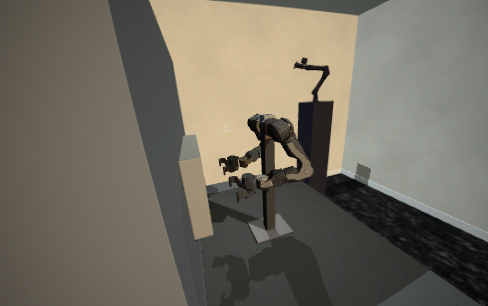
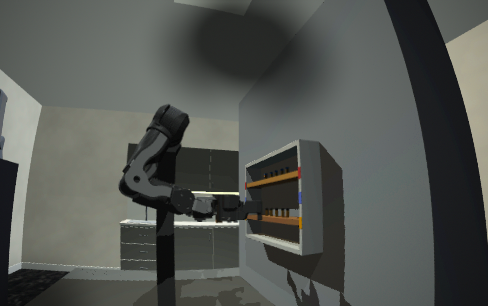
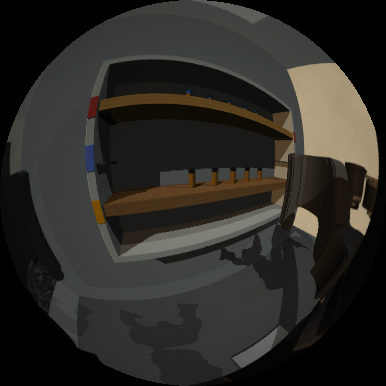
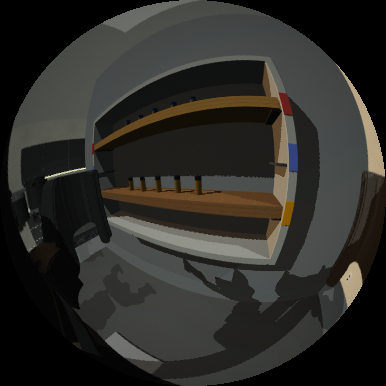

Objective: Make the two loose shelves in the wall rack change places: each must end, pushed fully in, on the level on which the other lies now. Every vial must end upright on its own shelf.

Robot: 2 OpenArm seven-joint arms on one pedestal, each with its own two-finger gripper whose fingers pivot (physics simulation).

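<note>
The wall rack (image 1: 196, 200) (image 2: 311, 200) (image 3: 89, 185) holds two loose shelves. The upper shelf (image 2: 275, 180) (image 3: 175, 100) (image 4: 215, 104) lies at the red marks; several blue-capped vials (image 3: 189, 93) (image 4: 193, 99) stand behind its front edge, their lower parts hidden. The lower shelf (image 2: 287, 220) (image 3: 190, 199) (image 4: 210, 204) lies at the yellow marks and bears several upright orange vials (image 3: 192, 179) (image 4: 198, 186) with dark caps. My left gripper (image 1: 236, 189) and right gripper (image 1: 223, 166) are open and empty, in front of the rack, apart from both shelves.
Blue marks (image 3: 89, 158) (image 4: 293, 157) show a middle level between the shelves, with small dark supports (image 3: 106, 165) (image 4: 278, 164) on the side walls. The rack's side walls and rim bound the openings. A tall dark pillar (image 1: 315, 145) bearing a small arm stands behind my pedestal.
</note>
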